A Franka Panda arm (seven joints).
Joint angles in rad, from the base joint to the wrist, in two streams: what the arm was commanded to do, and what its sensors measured. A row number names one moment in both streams.
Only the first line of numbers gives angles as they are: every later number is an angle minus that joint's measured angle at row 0.
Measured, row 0:
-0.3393, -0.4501, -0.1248, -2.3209, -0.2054, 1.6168, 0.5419
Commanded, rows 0 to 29:
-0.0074, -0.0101, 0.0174, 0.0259, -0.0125, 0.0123, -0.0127
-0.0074, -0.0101, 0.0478, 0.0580, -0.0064, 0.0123, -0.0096
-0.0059, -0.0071, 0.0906, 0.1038, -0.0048, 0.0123, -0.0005
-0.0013, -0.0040, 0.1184, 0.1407, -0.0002, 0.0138, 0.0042
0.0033, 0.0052, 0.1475, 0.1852, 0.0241, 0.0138, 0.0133
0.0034, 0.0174, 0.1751, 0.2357, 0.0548, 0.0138, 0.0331
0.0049, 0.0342, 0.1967, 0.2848, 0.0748, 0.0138, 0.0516
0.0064, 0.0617, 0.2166, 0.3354, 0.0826, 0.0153, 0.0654
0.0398, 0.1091, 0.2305, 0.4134, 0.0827, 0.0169, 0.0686
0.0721, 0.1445, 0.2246, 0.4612, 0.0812, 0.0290, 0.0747
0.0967, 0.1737, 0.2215, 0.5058, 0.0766, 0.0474, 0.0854
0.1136, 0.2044, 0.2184, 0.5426, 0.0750, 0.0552, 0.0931
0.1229, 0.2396, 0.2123, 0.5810, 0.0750, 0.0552, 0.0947
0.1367, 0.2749, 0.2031, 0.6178, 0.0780, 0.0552, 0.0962
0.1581, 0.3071, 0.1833, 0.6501, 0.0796, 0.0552, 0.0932
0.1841, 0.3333, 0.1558, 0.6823, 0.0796, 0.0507, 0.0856
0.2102, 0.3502, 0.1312, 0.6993, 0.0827, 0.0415, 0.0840
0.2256, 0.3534, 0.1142, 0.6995, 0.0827, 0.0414, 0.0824
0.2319, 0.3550, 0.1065, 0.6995, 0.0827, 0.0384, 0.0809
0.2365, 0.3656, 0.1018, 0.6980, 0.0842, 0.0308, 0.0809
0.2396, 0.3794, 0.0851, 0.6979, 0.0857, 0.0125, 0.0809
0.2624, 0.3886, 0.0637, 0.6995, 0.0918, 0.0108, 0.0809
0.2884, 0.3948, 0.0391, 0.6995, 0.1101, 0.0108, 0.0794
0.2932, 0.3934, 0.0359, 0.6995, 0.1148, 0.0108, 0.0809
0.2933, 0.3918, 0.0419, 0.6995, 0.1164, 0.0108, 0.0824
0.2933, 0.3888, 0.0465, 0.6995, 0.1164, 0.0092, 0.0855
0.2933, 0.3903, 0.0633, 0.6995, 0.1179, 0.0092, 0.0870
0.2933, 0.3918, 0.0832, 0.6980, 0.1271, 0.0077, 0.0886
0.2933, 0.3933, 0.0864, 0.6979, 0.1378, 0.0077, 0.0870
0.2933, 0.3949, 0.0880, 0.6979, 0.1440, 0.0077, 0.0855
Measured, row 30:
0.2878, 0.3853, 0.0701, 0.6746, 0.1203, 0.0362, 0.0825
